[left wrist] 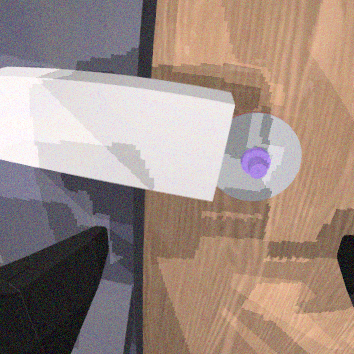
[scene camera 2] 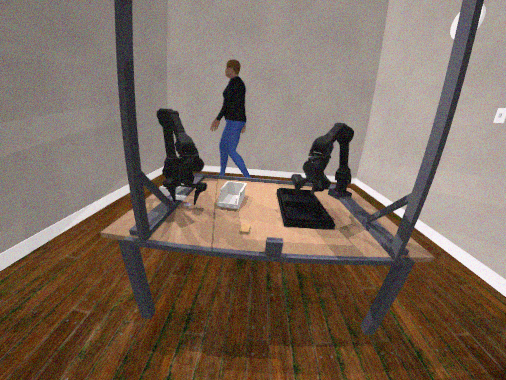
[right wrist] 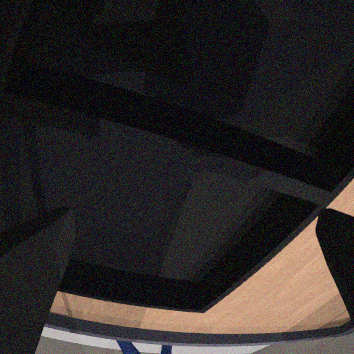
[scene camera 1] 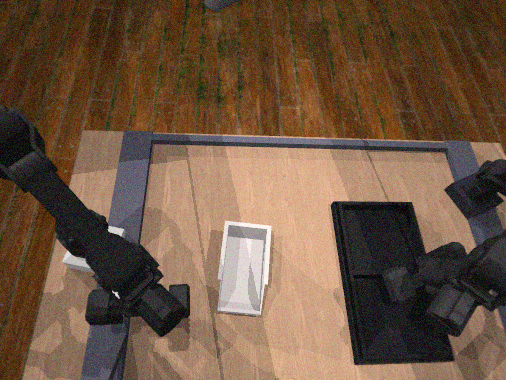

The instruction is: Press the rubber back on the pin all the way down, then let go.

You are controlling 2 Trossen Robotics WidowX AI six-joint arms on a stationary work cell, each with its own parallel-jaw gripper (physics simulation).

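Frame: origin at the left arm's base, x right, y ahead, z up, level; millimetres.
Seen in the pictures: left gripper, fingertip midpoint: (left wrist: 229, 245) (scene camera 2: 184, 203); right gripper, fingertip midpoint: (scene camera 2: 303, 193) (right wrist: 200, 222) (scene camera 1: 399, 268); right arm's base, link origin: (scene camera 2: 340, 190) (scene camera 1: 477, 192).
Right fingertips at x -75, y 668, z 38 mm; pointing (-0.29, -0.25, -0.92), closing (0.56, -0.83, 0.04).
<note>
A point is followed by its place in that frame.
A small purple stepped round piece (left wrist: 256, 161) {x 94, y 151, z -33 mm}, the pin with its rubber back as far as I can tell, stands on a translucent grey disc (left wrist: 287, 177) {x 99, y 167, z -40 mm} in the left wrist view. The disc lies at the right end of a white block (left wrist: 125, 135) {x 89, y 111, z -8 mm}. How far down the rubber sits is hard to tell. My left gripper (scene camera 1: 141, 305) (scene camera 2: 185, 201) {x 124, y 153, z -24 mm} (left wrist: 229, 245) {x 124, y 153, z -24 mm} is open and empty, above the table's left side; in its wrist view the purple piece shows above the line between the fingertips. My right gripper (scene camera 1: 425, 300) (scene camera 2: 309, 185) (right wrist: 200, 222) {x -75, y 668, z 38 mm} is open and empty over the black tray.
A white open box (scene camera 1: 268, 250) {x -57, y 378, z 34 mm} (scene camera 2: 230, 205) {x 70, y 355, z -18 mm} stands between the arms. The black divided tray (scene camera 1: 342, 250) {x -122, y 561, z -39 mm} (scene camera 2: 310, 223) {x 103, y 705, z -19 mm} lies to its right. A small tan block (scene camera 2: 245, 228) {x 213, y 468, z -28 mm} lies near the table's front edge. Another white object (scene camera 1: 77, 261) {x 42, y -20, z 0 mm} shows partly behind the left arm.
</note>
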